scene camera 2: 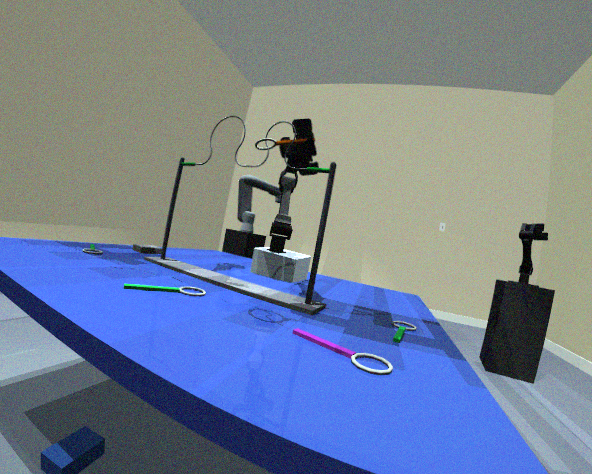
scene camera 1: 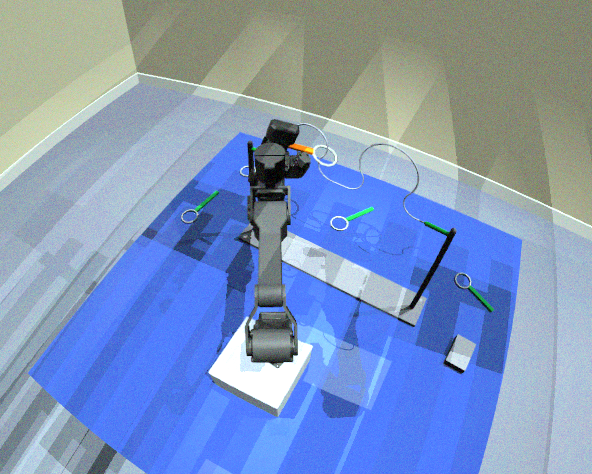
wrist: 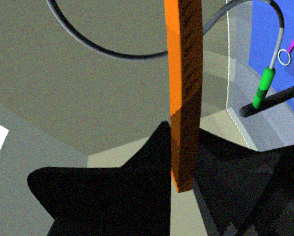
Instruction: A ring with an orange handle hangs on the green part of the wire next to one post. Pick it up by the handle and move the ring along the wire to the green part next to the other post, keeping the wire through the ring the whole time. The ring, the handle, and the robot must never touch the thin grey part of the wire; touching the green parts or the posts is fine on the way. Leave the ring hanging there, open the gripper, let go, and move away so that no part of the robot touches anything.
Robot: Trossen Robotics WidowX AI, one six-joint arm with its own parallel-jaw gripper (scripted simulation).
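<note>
Gripper in sight, also in scene camera 2 and the wrist view. Grey block in sight.
</note>
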